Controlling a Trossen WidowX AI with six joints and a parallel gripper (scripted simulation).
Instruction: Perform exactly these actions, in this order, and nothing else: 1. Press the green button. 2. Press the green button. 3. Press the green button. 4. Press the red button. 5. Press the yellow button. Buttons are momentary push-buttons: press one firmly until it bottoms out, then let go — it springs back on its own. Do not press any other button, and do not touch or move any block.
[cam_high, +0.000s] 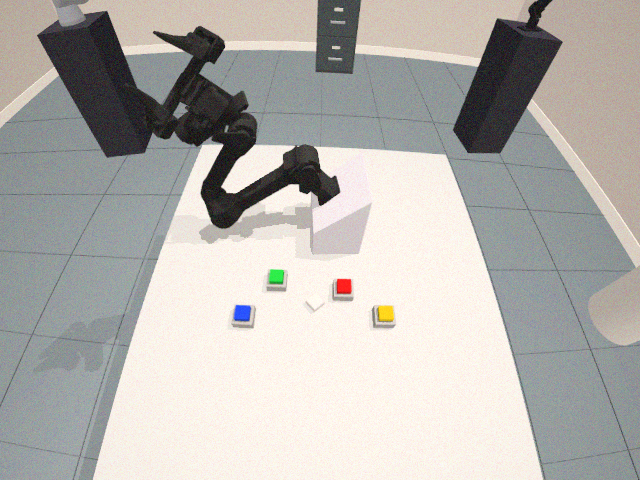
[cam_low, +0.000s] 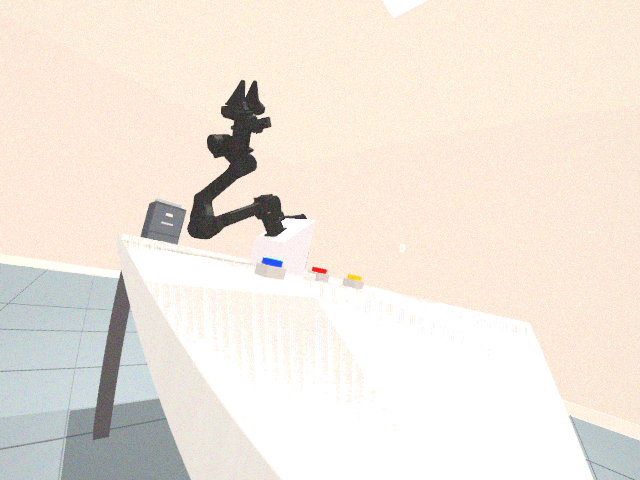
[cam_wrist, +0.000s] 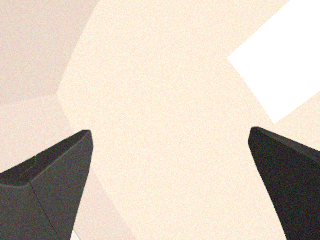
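My gripper tip is now 10 cm short of the green button, 16 cm to the right of it and 48 cm above it. Round my gripper tip: blue button: 19 cm ahead, 8 cm to the left, 48 cm below; red button: 14 cm ahead, 32 cm to the left, 48 cm below; small white block: 17 cm ahead, 24 cm to the left, 50 cm below.
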